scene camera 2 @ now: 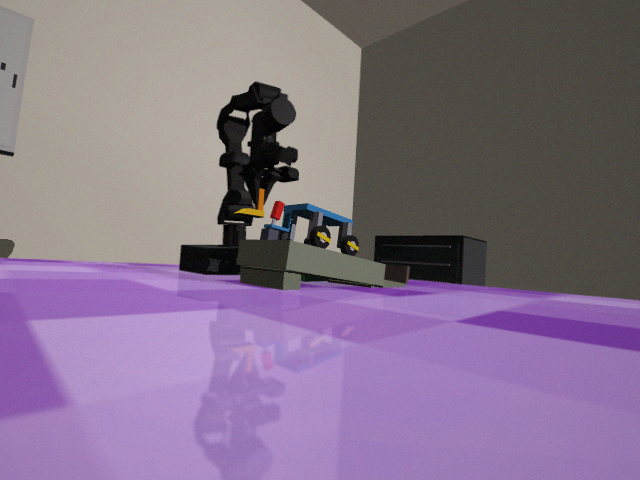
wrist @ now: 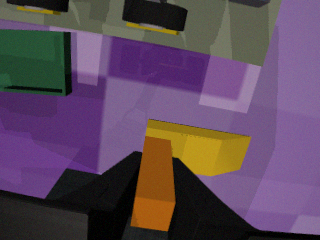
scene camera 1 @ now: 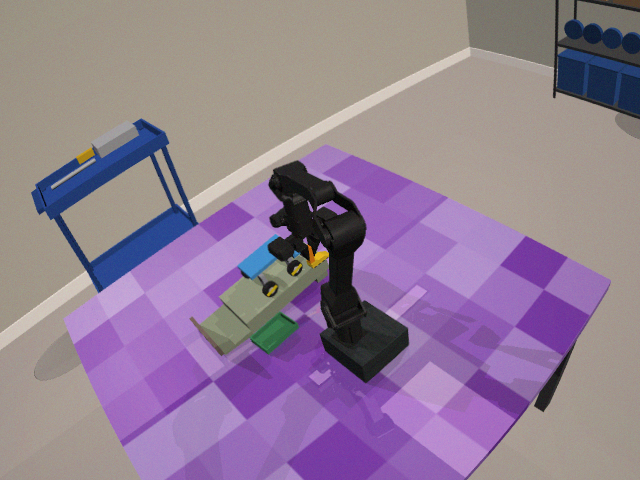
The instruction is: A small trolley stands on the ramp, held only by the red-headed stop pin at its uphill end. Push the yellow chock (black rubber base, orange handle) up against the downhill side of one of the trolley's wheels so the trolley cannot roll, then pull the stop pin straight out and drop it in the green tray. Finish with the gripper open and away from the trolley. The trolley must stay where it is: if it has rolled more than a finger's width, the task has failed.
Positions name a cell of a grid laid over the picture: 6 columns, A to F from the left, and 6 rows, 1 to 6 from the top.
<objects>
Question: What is the gripper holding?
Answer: A yellow chock.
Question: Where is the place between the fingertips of the gripper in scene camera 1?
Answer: At C4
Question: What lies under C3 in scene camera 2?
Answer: The gripper.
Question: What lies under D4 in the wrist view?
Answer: A yellow chock.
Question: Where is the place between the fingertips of the gripper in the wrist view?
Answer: C5
</objects>
